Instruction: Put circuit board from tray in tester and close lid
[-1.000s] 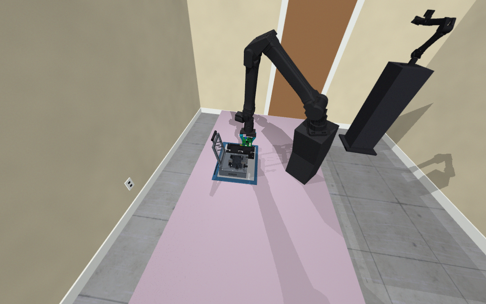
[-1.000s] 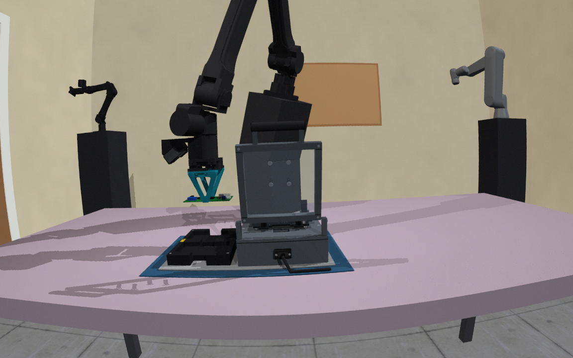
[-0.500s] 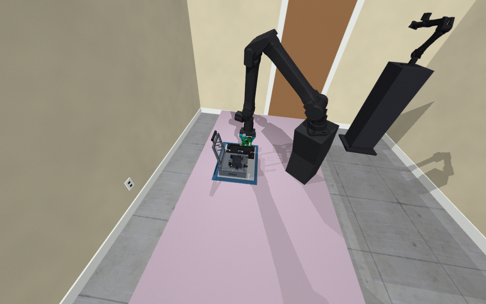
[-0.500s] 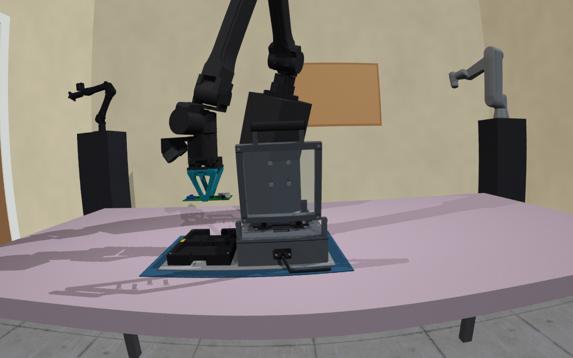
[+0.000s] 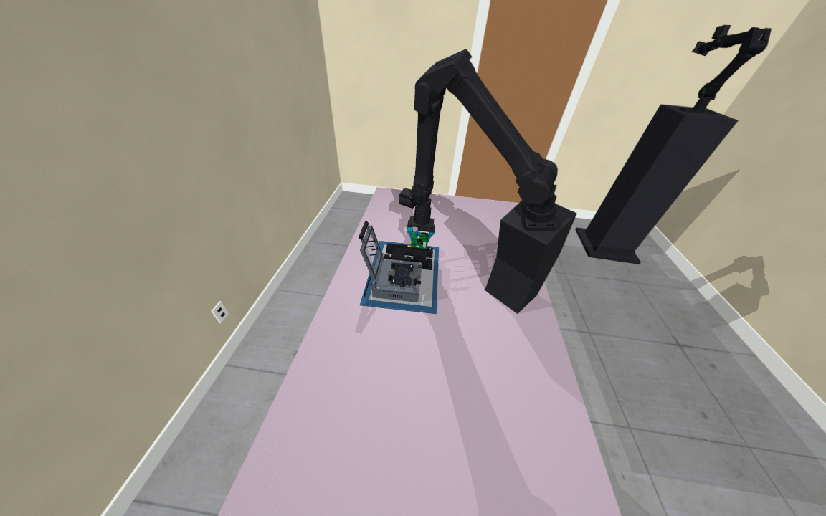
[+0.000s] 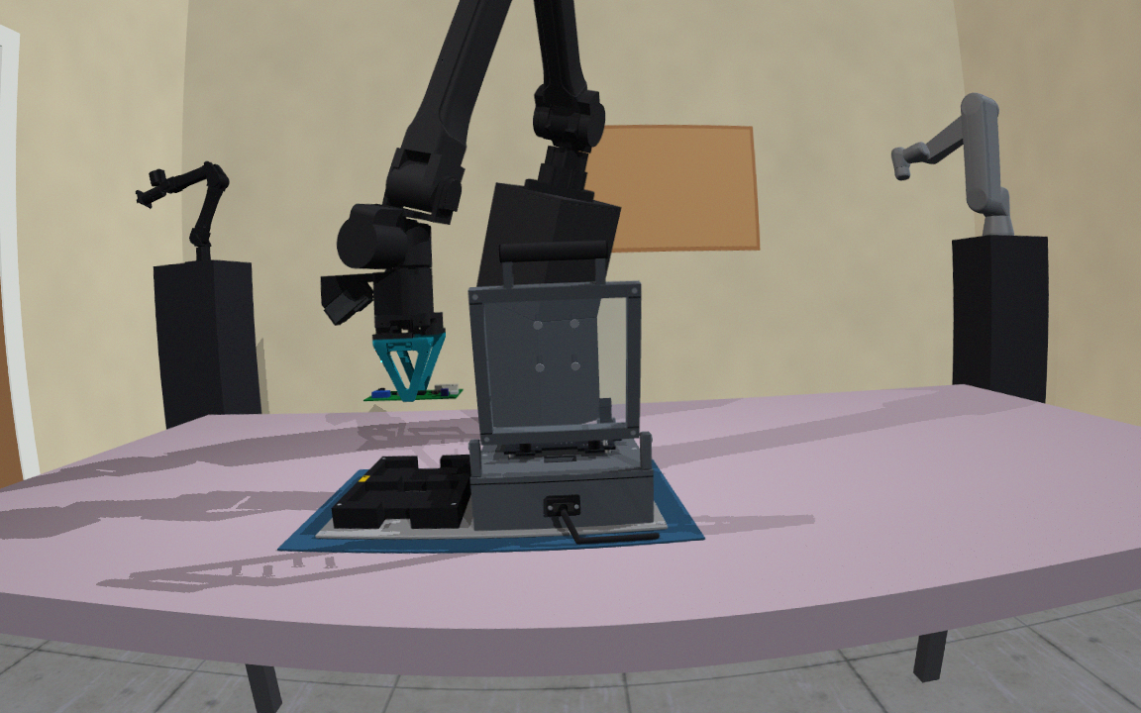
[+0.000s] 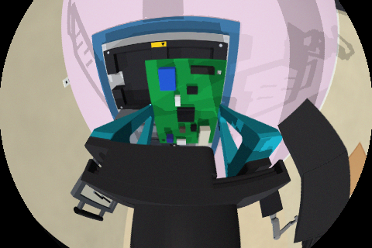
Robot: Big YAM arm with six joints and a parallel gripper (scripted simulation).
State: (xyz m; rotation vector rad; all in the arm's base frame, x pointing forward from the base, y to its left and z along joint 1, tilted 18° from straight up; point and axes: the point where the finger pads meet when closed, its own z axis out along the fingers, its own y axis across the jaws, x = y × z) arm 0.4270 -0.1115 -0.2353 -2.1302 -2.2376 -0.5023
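The green circuit board is right at my hand. From my hand the other things lie so: pin plate (5 cm ahead, 18 cm to the left, 5 cm below); lid (16 cm ahead, 18 cm to the left, 6 cm above).
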